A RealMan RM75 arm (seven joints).
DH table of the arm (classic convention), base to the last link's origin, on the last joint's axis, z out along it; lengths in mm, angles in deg. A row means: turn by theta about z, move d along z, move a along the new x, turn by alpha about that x. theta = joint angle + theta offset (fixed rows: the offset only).
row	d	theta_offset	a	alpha
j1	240.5	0	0	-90
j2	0	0	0	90
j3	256	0	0	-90
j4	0	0	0	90
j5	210	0	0	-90
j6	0	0	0	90
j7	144	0	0	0
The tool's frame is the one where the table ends.
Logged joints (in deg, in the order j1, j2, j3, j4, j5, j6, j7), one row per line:
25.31 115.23 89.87 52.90 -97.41 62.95 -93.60
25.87 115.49 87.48 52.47 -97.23 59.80 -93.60
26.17 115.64 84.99 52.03 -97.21 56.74 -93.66
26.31 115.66 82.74 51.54 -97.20 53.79 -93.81
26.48 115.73 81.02 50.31 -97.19 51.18 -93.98
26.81 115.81 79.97 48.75 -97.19 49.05 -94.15
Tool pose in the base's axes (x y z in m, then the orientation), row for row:
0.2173 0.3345 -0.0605 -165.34 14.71 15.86
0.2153 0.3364 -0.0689 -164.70 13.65 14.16
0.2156 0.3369 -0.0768 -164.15 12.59 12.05
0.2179 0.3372 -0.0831 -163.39 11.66 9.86
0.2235 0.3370 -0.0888 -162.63 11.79 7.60
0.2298 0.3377 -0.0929 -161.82 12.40 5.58
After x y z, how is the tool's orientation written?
As a rotation vector, in degrees.
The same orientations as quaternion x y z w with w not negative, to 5 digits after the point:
-0.98493 0.08763 0.09448 0.11538
-0.98541 0.08167 0.08472 0.12299
-0.98599 0.07562 0.07238 0.12990
-0.98609 0.07037 0.05951 0.13829
-0.98566 0.07146 0.04606 0.14579
-0.98474 0.07546 0.03396 0.15307

